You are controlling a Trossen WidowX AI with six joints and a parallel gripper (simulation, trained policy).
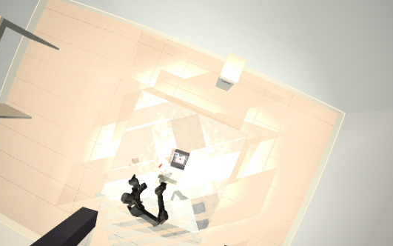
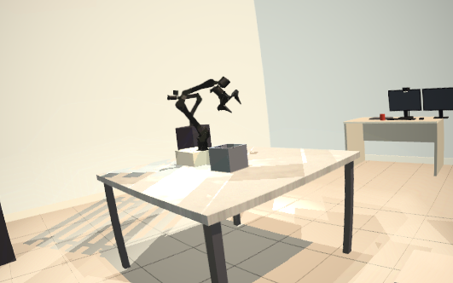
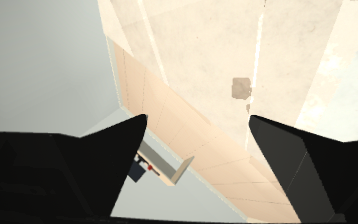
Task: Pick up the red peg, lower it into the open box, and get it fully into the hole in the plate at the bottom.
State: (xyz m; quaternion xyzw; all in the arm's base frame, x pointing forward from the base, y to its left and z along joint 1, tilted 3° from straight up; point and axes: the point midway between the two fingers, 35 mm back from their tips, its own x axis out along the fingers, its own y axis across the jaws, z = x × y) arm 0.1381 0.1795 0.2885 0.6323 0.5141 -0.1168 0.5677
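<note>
The red peg lies 30 cm below my gripper tip, 11 cm to the right of it and 1 cm ahead of it.
</note>
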